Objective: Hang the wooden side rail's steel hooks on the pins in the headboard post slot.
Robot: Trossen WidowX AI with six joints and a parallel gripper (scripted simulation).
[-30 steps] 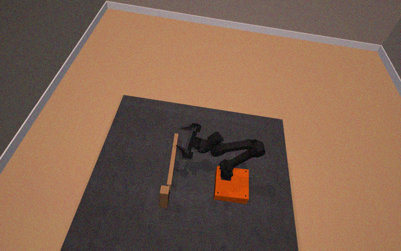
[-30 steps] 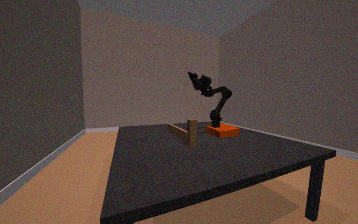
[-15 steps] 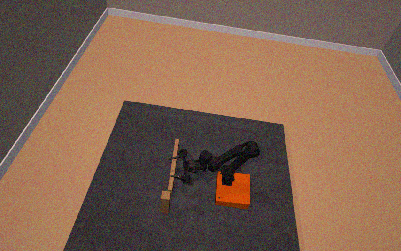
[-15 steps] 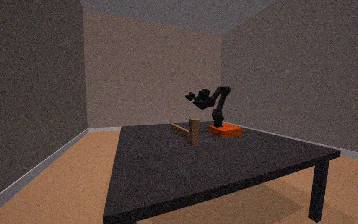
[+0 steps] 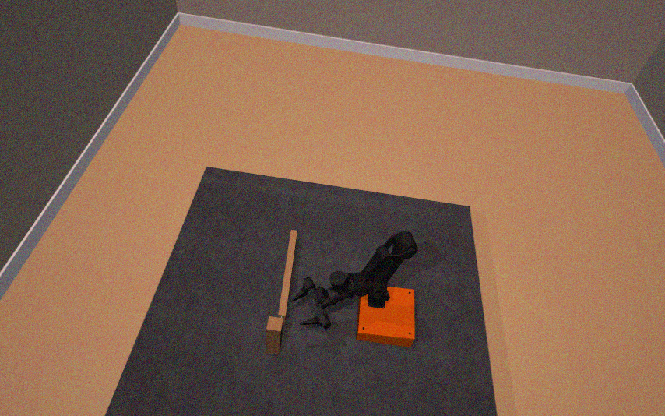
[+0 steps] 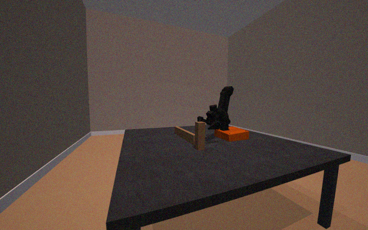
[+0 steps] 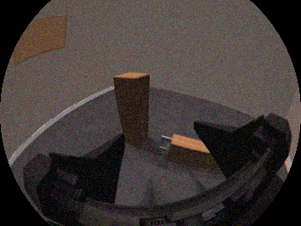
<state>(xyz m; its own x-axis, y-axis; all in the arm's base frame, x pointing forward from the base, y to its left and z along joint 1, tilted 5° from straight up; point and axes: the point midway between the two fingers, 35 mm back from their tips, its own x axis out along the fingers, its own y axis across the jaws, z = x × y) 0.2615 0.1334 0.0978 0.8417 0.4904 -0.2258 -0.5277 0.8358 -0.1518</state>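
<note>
Now: the wooden headboard post 8 cm to the left of my gripper tip, 6 cm ahead of it and 4 cm below it.
</note>
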